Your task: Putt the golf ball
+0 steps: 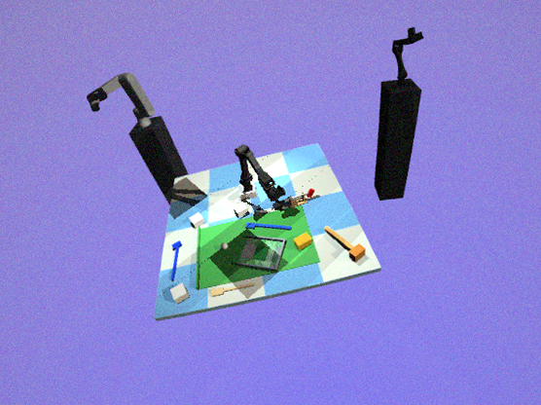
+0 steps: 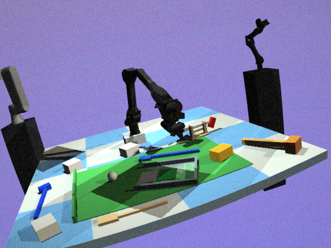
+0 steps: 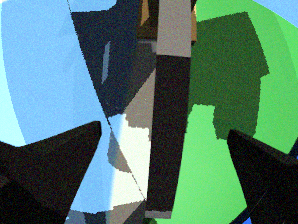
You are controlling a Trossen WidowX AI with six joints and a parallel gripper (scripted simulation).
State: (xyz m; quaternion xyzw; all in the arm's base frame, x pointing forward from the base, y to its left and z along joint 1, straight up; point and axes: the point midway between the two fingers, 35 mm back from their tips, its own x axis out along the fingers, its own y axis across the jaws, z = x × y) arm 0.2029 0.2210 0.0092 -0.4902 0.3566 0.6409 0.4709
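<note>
Now: gripper tip 40 mm past the wooden rack and 120 mm to the right of it. Round my gripper tip: orange block (310 mm ahead, 140 mm to the left, 10 mm below); green mat (280 mm ahead, 180 mm to the right, 30 mm below); white golf ball (290 mm ahead, 360 mm to the right, 10 mm below).
</note>
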